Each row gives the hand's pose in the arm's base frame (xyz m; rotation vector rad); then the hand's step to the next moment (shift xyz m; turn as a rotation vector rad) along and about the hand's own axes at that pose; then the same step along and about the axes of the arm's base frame.
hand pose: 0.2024 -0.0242 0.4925 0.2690 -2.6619 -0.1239
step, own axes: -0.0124 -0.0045 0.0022 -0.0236 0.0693 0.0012
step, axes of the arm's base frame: 0.0106 -0.0017 -0.0080 0.0084 0.0727 -0.0022
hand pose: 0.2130 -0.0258 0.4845 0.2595 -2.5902 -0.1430
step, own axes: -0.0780 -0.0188 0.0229 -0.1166 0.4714 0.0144
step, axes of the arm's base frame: 0.0568 -0.0007 -0.0611 0.0172 0.4855 0.0016
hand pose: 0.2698 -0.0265 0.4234 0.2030 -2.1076 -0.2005
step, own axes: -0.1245 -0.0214 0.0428 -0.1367 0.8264 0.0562
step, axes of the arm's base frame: 0.0287 0.0098 -0.1299 -0.0311 0.8378 0.0429
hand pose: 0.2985 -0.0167 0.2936 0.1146 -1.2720 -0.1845
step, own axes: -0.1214 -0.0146 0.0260 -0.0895 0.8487 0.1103
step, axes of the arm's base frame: -0.0602 0.0105 -0.1090 -0.0679 0.8511 0.1071
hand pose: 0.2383 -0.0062 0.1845 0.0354 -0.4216 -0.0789
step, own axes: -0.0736 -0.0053 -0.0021 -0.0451 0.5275 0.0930
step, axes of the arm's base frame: -0.0664 0.0009 -0.0322 -0.0427 0.5277 0.0932
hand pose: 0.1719 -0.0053 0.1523 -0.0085 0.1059 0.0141
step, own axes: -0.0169 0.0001 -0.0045 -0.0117 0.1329 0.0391
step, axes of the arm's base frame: -0.0173 -0.0002 -0.0027 -0.0094 0.1331 0.0391
